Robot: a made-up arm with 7 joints.
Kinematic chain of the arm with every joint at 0, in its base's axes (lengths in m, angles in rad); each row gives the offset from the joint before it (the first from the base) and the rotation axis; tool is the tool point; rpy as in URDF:
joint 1: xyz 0 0 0.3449 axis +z
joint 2: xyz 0 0 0 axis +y
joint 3: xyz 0 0 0.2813 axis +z
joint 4: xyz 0.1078 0 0 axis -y
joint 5: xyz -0.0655 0 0.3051 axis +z
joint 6: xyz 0 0 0 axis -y
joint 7: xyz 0.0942 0 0 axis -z
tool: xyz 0 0 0 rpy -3.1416 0 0
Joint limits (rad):
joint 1: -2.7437..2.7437
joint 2: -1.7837..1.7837
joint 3: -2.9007..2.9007
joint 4: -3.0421..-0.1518
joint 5: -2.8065..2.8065
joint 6: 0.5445..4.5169
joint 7: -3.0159..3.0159
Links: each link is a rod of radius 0.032 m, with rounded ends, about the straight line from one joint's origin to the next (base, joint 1, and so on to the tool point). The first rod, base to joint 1, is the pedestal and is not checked.
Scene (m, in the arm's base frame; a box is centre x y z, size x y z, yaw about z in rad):
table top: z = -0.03
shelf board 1: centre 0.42 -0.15 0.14 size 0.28 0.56 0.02 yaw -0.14
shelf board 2: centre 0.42 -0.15 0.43 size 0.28 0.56 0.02 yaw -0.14
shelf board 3: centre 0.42 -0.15 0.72 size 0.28 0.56 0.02 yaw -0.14
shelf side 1: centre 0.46 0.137 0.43 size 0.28 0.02 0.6 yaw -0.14
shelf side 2: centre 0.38 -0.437 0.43 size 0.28 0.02 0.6 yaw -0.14
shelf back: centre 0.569 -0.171 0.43 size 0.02 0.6 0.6 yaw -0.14
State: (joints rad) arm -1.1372 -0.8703 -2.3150 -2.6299 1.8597 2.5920 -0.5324
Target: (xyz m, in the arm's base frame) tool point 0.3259 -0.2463 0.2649
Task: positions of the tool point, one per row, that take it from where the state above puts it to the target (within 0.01 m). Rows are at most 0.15 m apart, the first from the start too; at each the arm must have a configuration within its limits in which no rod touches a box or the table.
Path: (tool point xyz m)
1: -0.2639 -0.0219 0.1332
2: -0.2523 -0.1285 0.1385
3: -0.2016 -0.2271 0.1484
4: -0.1171 -0.3037 0.1630
5: -0.0086 -0.3477 0.1823
6: 0.1108 -0.3526 0.2059
7: 0.2267 -0.3174 0.2336
8: 0.3259 -0.2463 0.2649

